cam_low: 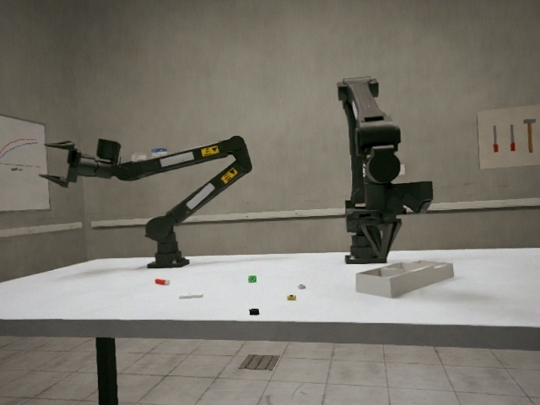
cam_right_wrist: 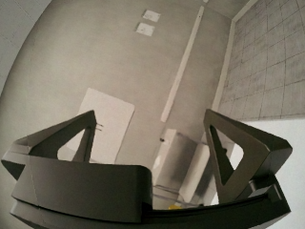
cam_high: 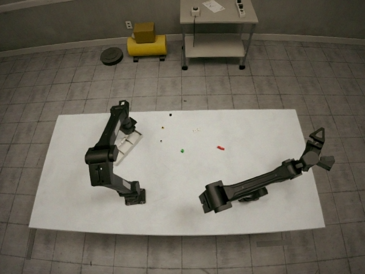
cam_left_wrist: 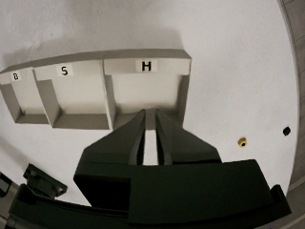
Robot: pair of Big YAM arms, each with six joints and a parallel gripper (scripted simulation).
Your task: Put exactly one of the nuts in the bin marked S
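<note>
Right now the bin is 70 mm behind my left hand, 60 mm below it and 50 mm to the left of it. The rest, counted from my left hand: grey nut: 180 mm to the right, 70 mm below, 30 mm behind; black nut: 240 mm to the right, 160 mm ahead, 70 mm below; yellow nut: 180 mm to the right, 70 mm below, 60 mm ahead.
</note>
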